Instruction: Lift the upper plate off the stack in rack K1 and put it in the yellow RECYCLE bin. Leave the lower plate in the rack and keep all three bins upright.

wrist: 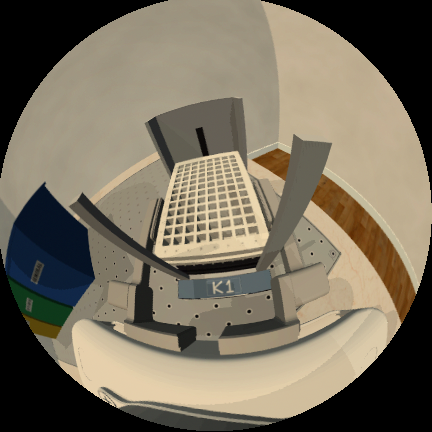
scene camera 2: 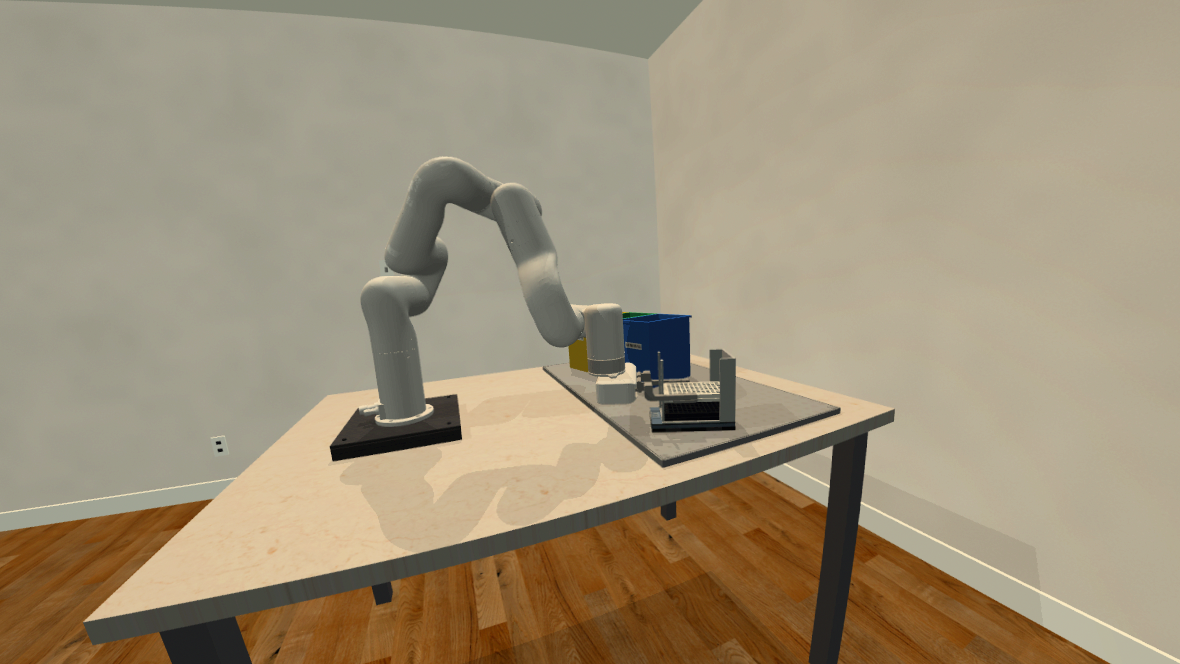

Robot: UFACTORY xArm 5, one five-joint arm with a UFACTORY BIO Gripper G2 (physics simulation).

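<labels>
The wrist view shows my gripper and a dark plate; a pale plate is visible in the wrist view (210, 213). Scene camera 2 likewise shows my gripper and the dark plate, and the pale plate is visible in scene camera 2 (706, 391). On my gripper, (wrist: 298, 285) and (scene camera 2: 648, 383) are the same spot. On the dark plate, (wrist: 251, 262) and (scene camera 2: 665, 411) are the same spot.
</labels>
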